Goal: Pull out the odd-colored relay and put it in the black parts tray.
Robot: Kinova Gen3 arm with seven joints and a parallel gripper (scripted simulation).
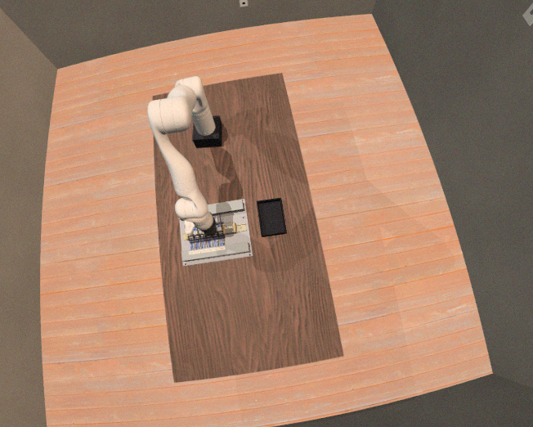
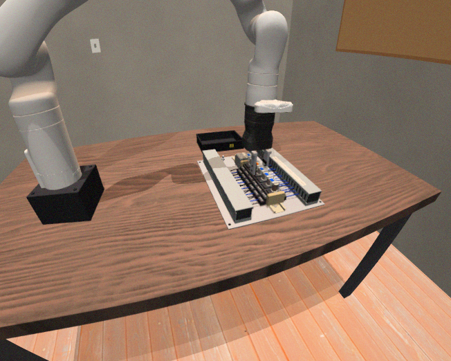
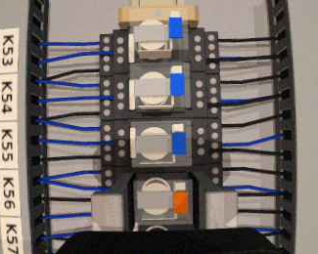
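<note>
Now: the grey relay 1 cm below my hand. Also, from my hand: relay panel 3 cm below, 2 cm to the left; then black parts tray 29 cm to the left, 5 cm behind, 4 cm below.
</note>
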